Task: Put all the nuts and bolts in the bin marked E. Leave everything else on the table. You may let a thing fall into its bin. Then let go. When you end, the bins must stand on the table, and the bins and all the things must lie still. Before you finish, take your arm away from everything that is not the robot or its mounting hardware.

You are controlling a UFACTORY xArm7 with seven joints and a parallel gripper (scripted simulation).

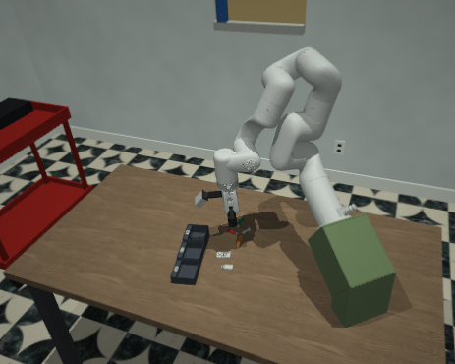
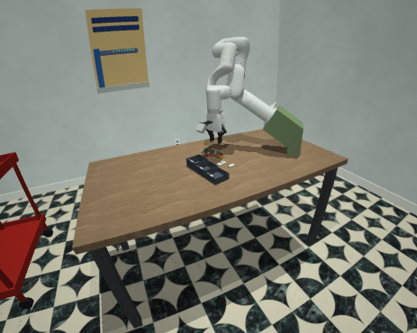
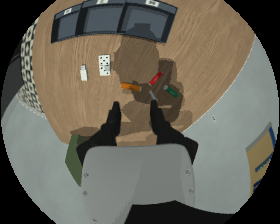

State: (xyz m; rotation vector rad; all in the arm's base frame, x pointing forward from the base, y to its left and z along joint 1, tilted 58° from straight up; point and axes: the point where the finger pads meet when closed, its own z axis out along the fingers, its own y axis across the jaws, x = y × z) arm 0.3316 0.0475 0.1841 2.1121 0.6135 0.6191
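Right now the grey bolt is 110 mm below my hand, 60 mm to the right of it and 40 mm behind it. Also, from my hand: red piece (120 mm below, 50 mm to the right, 10 mm ahead); white dotted tile (120 mm below, 80 mm to the left, 20 mm ahead); orange piece (110 mm below, 20 mm behind).
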